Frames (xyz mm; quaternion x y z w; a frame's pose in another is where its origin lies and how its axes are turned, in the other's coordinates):
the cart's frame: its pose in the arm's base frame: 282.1 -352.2 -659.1 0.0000 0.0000 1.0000 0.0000
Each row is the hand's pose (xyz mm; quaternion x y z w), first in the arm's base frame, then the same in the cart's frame.
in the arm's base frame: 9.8 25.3 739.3 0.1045 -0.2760 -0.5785 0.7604
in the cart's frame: 272.3 -377.5 1398.4 0.2760 0.1045 0.7604 0.5785
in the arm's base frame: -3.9 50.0 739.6 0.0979 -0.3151 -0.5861 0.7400
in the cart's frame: 286.0 -402.2 1398.7 0.3151 0.0979 0.7400 0.5861
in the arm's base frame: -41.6 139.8 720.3 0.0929 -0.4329 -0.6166 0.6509
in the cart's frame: 323.7 -492.0 1379.4 0.4329 0.0929 0.6509 0.6166
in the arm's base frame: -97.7 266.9 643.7 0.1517 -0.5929 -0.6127 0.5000
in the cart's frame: 379.8 -619.1 1302.8 0.5929 0.1517 0.5000 0.6127
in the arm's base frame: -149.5 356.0 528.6 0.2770 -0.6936 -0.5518 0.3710
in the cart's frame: 431.6 -708.2 1187.7 0.6936 0.2770 0.3710 0.5518
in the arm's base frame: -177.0 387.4 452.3 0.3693 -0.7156 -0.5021 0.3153
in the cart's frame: 459.1 -739.6 1111.4 0.7156 0.3693 0.3153 0.5021
